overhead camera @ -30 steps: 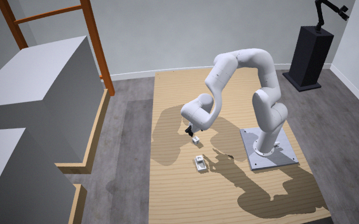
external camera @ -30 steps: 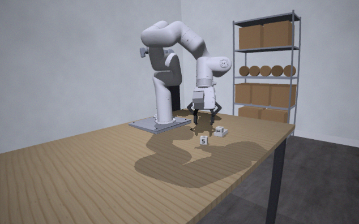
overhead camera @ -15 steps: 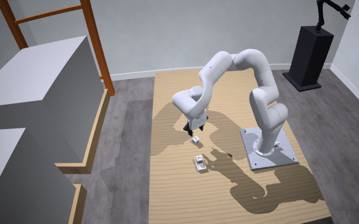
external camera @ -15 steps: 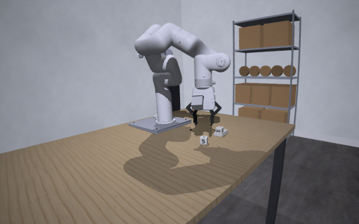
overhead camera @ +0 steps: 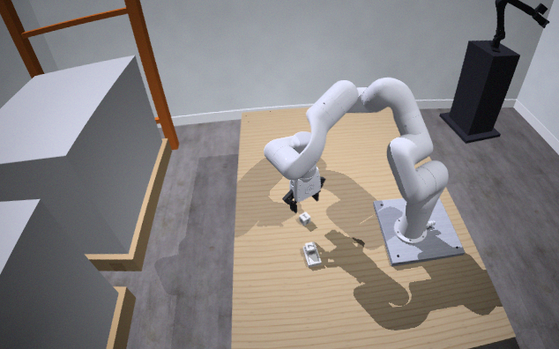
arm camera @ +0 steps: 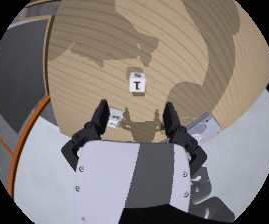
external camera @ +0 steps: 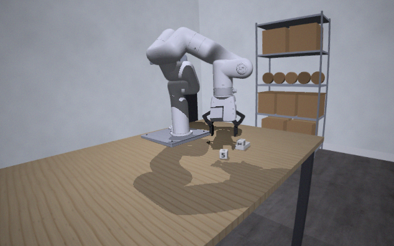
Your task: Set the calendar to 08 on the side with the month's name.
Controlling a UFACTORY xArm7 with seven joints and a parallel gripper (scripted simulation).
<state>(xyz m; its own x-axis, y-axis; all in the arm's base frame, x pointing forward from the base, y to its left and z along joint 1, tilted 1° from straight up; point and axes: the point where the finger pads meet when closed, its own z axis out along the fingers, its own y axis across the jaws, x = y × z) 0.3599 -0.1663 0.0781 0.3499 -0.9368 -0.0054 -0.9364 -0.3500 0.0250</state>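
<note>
Right now the white digit cube is 9 cm below my hand. The rest, counted from my hand: white tray (2 cm ahead, 16 cm to the left, 10 cm below).
</note>
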